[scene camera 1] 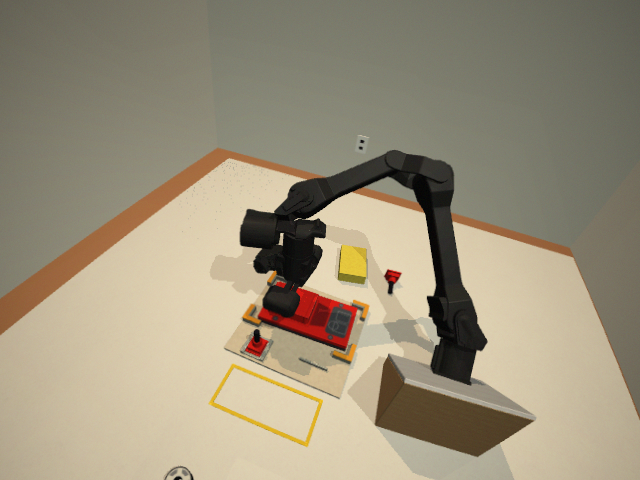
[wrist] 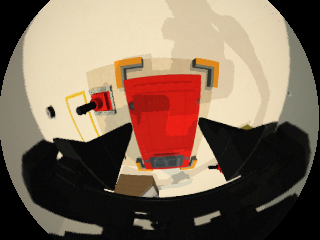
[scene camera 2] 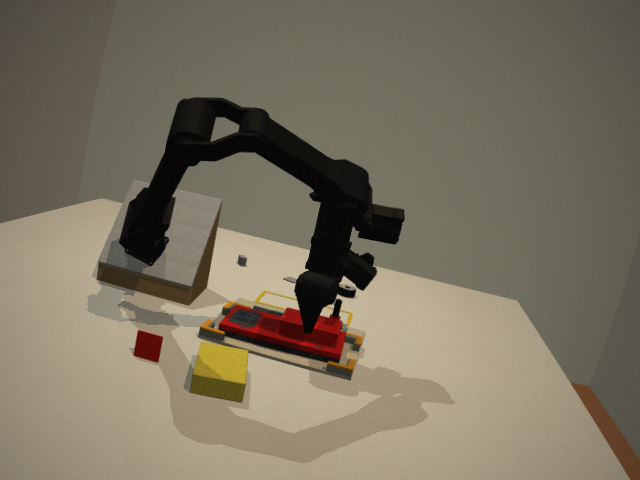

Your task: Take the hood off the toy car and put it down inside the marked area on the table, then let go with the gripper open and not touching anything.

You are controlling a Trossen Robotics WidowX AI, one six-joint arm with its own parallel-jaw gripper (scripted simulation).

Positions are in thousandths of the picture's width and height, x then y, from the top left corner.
Labels:
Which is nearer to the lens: the red hood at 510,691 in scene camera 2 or the yellow block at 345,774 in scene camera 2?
The yellow block.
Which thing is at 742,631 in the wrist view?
My gripper.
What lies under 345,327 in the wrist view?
A tan baseplate.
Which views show my gripper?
Scene camera 1, the wrist view and scene camera 2: all of them.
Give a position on a yellow block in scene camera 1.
551,549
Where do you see a red hood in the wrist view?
At 520,469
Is my gripper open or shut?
Open.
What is my gripper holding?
Nothing.

